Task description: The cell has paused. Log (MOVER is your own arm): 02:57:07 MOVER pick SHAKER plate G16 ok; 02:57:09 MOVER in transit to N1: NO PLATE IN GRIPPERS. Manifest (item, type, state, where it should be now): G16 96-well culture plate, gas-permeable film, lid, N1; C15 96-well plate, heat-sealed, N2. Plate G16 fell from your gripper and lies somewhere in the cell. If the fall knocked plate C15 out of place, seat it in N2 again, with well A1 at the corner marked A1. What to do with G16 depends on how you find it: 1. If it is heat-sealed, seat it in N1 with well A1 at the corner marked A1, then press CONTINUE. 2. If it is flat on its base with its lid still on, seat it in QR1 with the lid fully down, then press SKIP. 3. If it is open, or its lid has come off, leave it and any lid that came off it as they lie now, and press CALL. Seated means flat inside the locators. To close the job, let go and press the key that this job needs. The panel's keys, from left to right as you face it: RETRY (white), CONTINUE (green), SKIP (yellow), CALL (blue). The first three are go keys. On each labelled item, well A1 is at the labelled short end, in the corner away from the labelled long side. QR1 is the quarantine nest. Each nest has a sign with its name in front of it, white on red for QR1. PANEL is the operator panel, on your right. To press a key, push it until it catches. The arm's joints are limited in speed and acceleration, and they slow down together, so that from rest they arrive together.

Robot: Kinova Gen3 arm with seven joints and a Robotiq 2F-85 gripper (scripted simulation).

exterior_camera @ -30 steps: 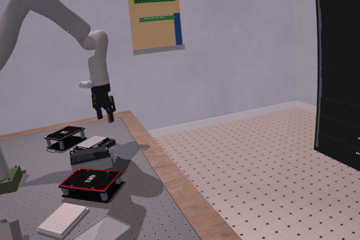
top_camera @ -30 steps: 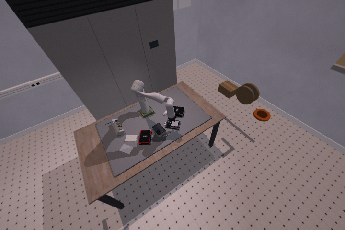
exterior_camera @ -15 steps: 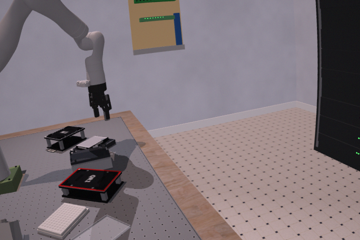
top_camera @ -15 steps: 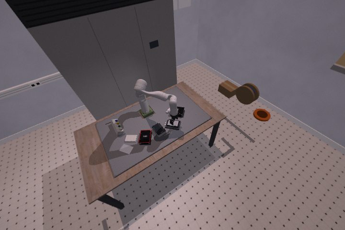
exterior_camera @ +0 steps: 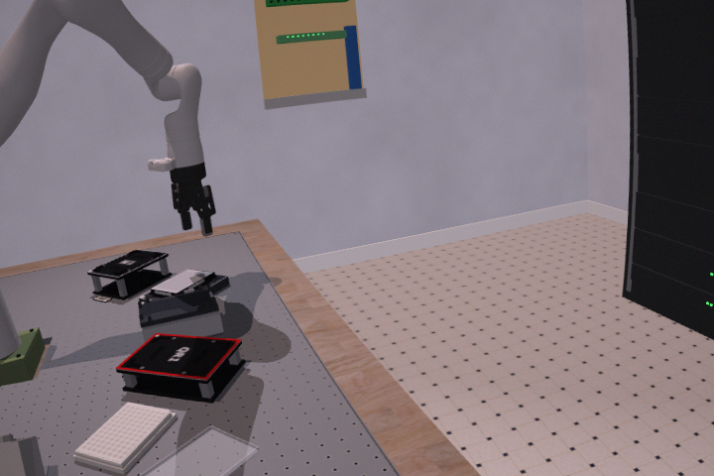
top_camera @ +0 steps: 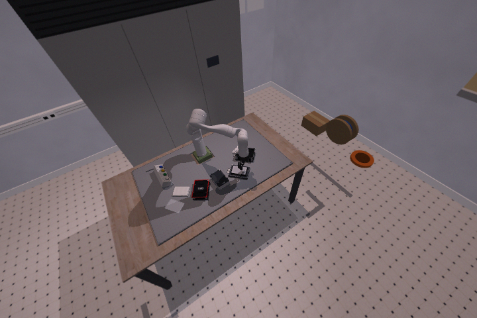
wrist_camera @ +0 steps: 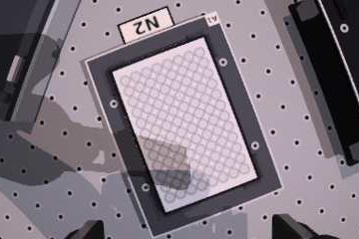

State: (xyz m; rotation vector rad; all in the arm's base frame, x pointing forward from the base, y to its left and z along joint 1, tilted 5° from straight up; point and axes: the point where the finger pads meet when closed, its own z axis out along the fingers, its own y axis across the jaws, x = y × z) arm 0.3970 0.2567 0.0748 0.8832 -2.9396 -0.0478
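My gripper is now 90 mm past the white 96-well plate, 530 mm to the left of it and 120 mm above it. From my hand the other things lie so: A1 mark 140 mm behind, 60 mm to the right, 110 mm below; then clear lid 20 mm ahead, 610 mm to the right, 130 mm below.
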